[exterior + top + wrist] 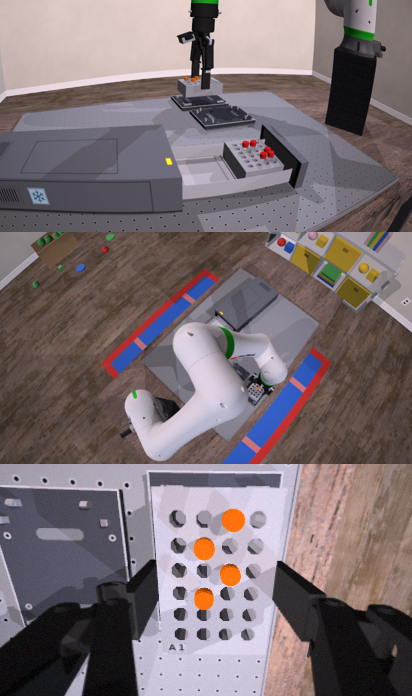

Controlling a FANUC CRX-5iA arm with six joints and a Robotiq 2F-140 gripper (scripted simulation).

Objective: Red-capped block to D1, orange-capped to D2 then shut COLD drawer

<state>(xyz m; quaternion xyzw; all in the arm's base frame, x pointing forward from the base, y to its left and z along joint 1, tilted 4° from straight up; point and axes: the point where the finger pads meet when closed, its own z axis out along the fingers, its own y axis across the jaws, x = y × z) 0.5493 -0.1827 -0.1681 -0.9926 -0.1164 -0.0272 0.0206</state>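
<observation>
My gripper is now 80 mm above the deck slot D2. Round my hand: grey cooler COLD: 470 mm to the left, 170 mm ahead, 50 mm below; deck slot D1: 140 mm to the left, 80 mm below, 50 mm behind; drawer: 450 mm to the left, 50 mm below, 10 mm behind.
</observation>
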